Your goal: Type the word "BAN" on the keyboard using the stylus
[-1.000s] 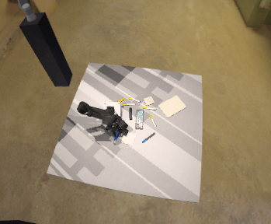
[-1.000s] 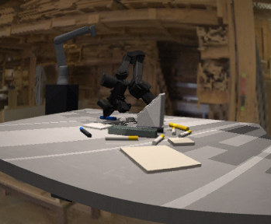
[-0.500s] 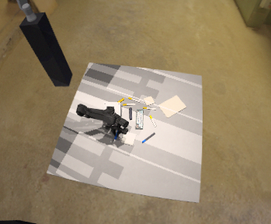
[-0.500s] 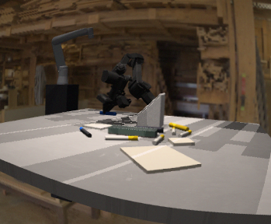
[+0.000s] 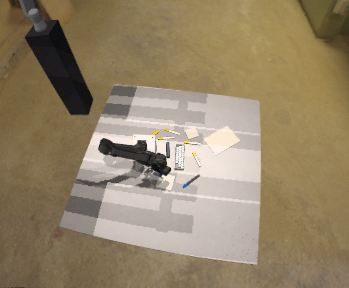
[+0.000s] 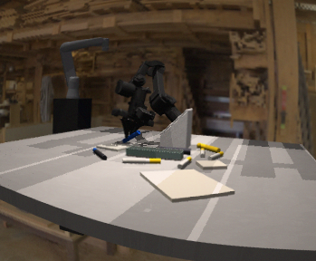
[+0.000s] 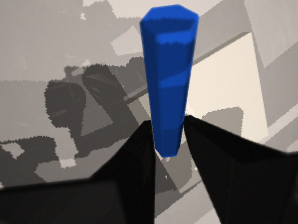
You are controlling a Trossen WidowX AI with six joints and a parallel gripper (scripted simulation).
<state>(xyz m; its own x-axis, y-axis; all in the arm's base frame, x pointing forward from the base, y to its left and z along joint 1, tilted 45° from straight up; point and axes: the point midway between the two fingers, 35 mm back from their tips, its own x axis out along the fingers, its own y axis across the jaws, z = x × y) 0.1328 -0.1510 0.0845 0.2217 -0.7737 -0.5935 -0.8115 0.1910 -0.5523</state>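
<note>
My gripper tip is now 10 mm past the blue stylus, 10 mm to the left of it and 10 mm above it. Also, from my gripper tip: beige pad: 430 mm ahead, 290 mm to the left, 30 mm below; then white note: 30 mm ahead, 50 mm to the right, 30 mm below; then blue-tipped black pen: 180 mm ahead, 50 mm to the right, 30 mm below.
</note>
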